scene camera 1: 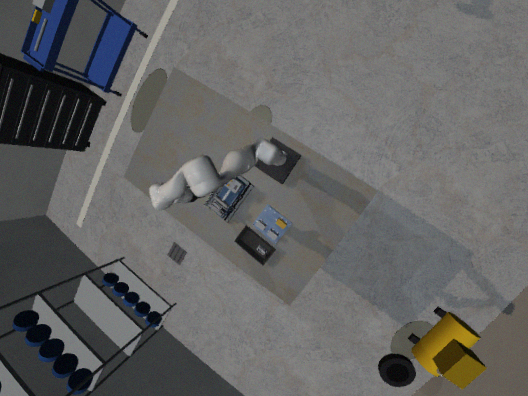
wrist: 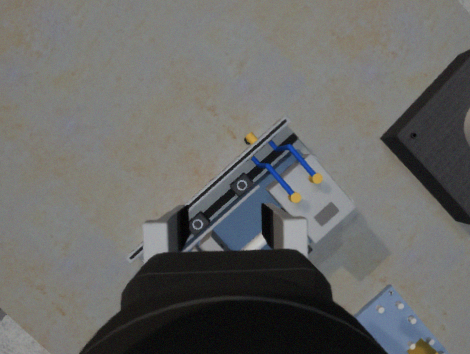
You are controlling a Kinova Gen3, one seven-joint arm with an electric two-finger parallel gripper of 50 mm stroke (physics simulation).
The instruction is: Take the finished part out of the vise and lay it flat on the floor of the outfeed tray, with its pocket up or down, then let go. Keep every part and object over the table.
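Places are measured from the arm's base along level axes (x back, y left, z down), in centimetres.
Pixels of known places: gripper, fingertip midpoint: (wrist: 225, 220).
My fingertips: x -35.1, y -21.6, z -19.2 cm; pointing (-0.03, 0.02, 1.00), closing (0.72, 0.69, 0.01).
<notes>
For each thing: its top centre in the pictures, then the offset to it from my fingertips. "*": a spot on its surface instead.
- blue-floored vise station at a spot on its surface: (wrist: 235, 220) * dx -1.7, dy +3.6, dz +17.7 cm
- light piece at a spot on its surface: (wrist: 255, 242) * dx -1.6, dy +7.0, dz +15.2 cm
- grey jaw-like block at a spot on its surface: (wrist: 211, 243) * dx -5.3, dy +2.9, dz +14.1 cm
- station with a small grey piece, surface spot: (scene camera 1: 262, 249) * dx -16.6, dy +44.2, dz +19.3 cm
- grey block at its top centre: (wrist: 313, 199) (scene camera 1: 232, 184) dx +7.4, dy +8.0, dz +14.1 cm
- light-blue pin plate at its top centre: (scene camera 1: 271, 224) dx -1.1, dy +39.7, dz +22.9 cm
My gripper (wrist: 225, 220) is open with nothing between its fingers, above the blue-floored vise station (wrist: 235, 220) (scene camera 1: 231, 196); in the scene view the arm hides it. In the wrist view a light piece (wrist: 255, 242) shows low between the fingers, cut off by the gripper body; I cannot tell whether it is the finished part or a vise jaw. A grey jaw-like block (wrist: 211, 243) is beside it, partly hidden. A dark, walled tray (scene camera 1: 247, 243), seemingly the outfeed tray, lies apart from the station with a small grey piece (scene camera 1: 262, 249) inside.
On the station stand a grey block (wrist: 337, 197) with blue clamp arms (wrist: 280, 177) and a rail with two dark blocks (wrist: 242, 185) (wrist: 198, 224). A light-blue pin plate (scene camera 1: 265, 215) (wrist: 385, 320) lies between station and tray. The dark base plate (scene camera 1: 287, 172) (wrist: 430, 150) is across the table.
</notes>
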